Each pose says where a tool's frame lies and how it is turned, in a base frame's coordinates. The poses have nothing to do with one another.
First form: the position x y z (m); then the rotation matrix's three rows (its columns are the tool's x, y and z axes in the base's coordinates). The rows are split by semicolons.
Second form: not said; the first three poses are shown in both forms.
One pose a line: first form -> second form
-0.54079 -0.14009 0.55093; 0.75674 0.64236 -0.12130; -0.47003 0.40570 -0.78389; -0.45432 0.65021 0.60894 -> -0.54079 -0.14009 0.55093 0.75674 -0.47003 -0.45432 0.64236 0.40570 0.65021
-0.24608 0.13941 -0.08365; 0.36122 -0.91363 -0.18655; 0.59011 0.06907 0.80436; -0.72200 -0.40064 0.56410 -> -0.24608 0.13941 -0.08365 0.36122 0.59011 -0.72200 -0.91363 0.06907 -0.40064
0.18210 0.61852 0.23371; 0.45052 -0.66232 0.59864; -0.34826 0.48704 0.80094; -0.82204 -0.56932 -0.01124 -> 0.18210 0.61852 0.23371 0.45052 -0.34826 -0.82204 -0.66232 0.48704 -0.56932
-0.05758 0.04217 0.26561; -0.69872 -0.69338 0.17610; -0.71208 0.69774 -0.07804; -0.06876 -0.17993 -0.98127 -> -0.05758 0.04217 0.26561 -0.69872 -0.71208 -0.06876 -0.69338 0.69774 -0.17993
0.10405 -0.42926 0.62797; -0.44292 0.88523 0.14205; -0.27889 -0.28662 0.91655; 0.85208 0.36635 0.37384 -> 0.10405 -0.42926 0.62797 -0.44292 -0.27889 0.85208 0.88523 -0.28662 0.36635
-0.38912 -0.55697 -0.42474; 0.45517 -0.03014 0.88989; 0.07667 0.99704 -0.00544; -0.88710 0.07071 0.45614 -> -0.38912 -0.55697 -0.42474 0.45517 0.07667 -0.88710 -0.03014 0.99704 0.07071
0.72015 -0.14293 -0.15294; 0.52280 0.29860 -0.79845; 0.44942 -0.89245 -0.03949; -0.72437 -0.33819 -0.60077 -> 0.72015 -0.14293 -0.15294 0.52280 0.44942 -0.72437 0.29860 -0.89245 -0.33819
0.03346 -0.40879 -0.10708; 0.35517 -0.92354 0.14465; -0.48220 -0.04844 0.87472; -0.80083 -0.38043 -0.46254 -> 0.03346 -0.40879 -0.10708 0.35517 -0.48220 -0.80083 -0.92354 -0.04844 -0.38043
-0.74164 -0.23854 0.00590; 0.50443 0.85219 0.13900; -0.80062 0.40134 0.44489; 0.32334 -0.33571 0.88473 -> -0.74164 -0.23854 0.00590 0.50443 -0.80062 0.32334 0.85219 0.40134 -0.33571
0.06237 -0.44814 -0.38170; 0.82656 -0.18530 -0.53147; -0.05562 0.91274 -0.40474; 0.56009 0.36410 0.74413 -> 0.06237 -0.44814 -0.38170 0.82656 -0.05562 0.56009 -0.18530 0.91274 0.36410
